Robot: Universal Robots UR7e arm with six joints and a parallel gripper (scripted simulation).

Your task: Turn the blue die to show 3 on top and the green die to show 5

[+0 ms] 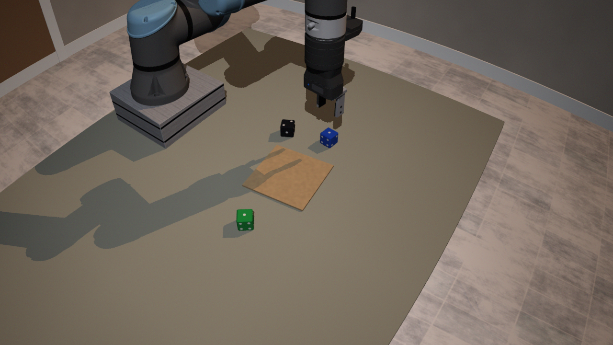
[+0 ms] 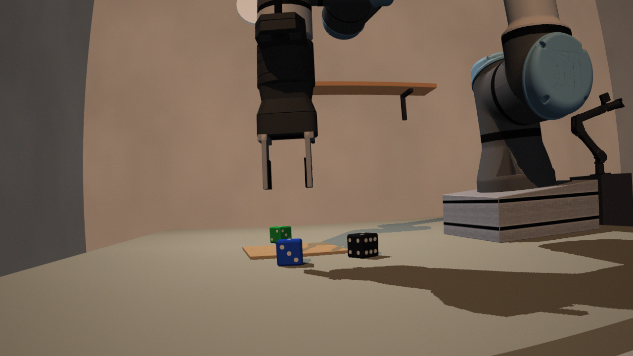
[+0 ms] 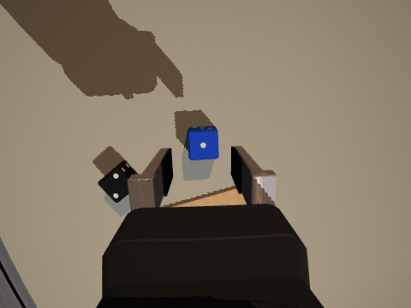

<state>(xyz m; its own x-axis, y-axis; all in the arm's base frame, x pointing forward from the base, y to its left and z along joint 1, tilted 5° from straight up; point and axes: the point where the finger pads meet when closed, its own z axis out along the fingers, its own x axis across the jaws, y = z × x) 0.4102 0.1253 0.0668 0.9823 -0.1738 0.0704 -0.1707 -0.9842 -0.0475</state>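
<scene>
Right now the blue die is 9 cm below my hand. From my hand the other things lie so: green die 29 cm to the right, 9 cm below, 1 cm behind; brown mat 14 cm to the right, 11 cm below, 1 cm behind; black die 9 cm below, 9 cm behind, 2 cm to the right.
</scene>
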